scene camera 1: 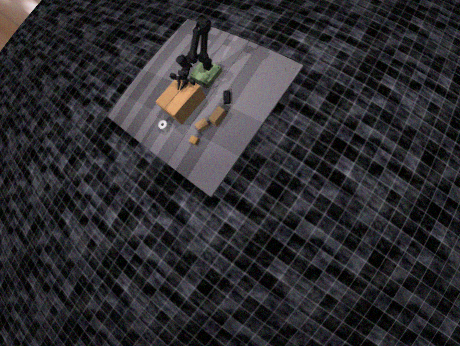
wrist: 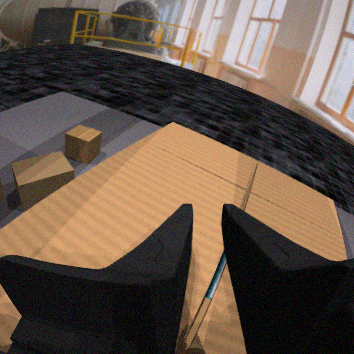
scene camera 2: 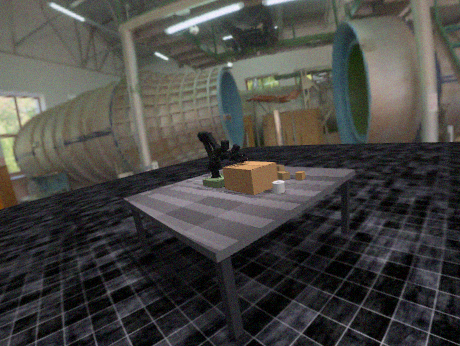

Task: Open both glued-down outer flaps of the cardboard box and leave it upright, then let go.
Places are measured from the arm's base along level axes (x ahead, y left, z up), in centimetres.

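Pixels of known places: gripper, between the fingertips: (scene camera 1: 179,89) (wrist: 206,212) (scene camera 2: 247,159); arm's base, origin of its link: (scene camera 1: 208,66) (scene camera 2: 215,176).
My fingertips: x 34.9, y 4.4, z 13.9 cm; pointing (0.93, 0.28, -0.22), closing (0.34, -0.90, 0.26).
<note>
Ahead of a thing's pixels: the offset from my fingertips to its middle. "pt": to the spot under its first point. Level surfaces: height alone.
A large cardboard box @[dx +2.3, dy -2.2, dz -11.3 cm] (scene camera 1: 180,100) (scene camera 2: 246,178) (wrist: 147,182) stands upright on the grey table @[dz -19.0 cm] (scene camera 1: 259,85) (scene camera 2: 207,223), just in front of the arm's green base (scene camera 1: 206,73) (scene camera 2: 213,182). Its two outer flaps lie nearly flat. In the wrist view the centre seam @[pt dx +10.7, dy -2.7, dz -4.2 cm] (wrist: 247,189) runs away from me, the left flap's edge sits slightly raised along it, and a blue strip @[dx +1.9, dy -2.2, dz -12.0 cm] (wrist: 215,277) shows in the gap. My gripper (scene camera 1: 181,85) (scene camera 2: 239,156) (wrist: 206,212) is over the box top at the near end of the seam. Its fingers stand a narrow gap apart with nothing held between them.
Three small cardboard boxes @[dx -2.3, dy +30.9, dz -15.1 cm] (scene camera 1: 217,115) @[dx +9.6, dy +24.2, dz -16.6 cm] (scene camera 1: 201,123) @[dx +22.7, dy +27.0, dz -16.6 cm] (scene camera 1: 193,139) lie to the right of the big box; two show in the wrist view (wrist: 42,177) (wrist: 83,143). A white tape roll @[dx +27.1, dy -2.6, dz -16.0 cm] (scene camera 1: 162,124) (scene camera 2: 278,186) sits in front of it. A small black block @[dx -20.3, dy +25.4, dz -17.4 cm] (scene camera 1: 226,97) lies near the base.
</note>
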